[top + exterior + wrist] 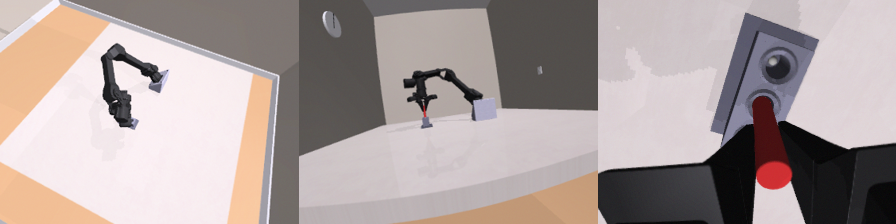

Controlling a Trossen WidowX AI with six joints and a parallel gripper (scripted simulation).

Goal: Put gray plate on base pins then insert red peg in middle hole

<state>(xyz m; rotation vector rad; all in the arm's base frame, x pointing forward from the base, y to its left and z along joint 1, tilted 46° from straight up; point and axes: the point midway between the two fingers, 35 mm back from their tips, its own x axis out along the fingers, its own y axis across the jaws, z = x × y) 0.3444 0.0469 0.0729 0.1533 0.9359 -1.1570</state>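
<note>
Right now the red peg is right at my gripper tip. Also, from my gripper tip: gray plate (5 cm below); gray base (9 cm below).
</note>
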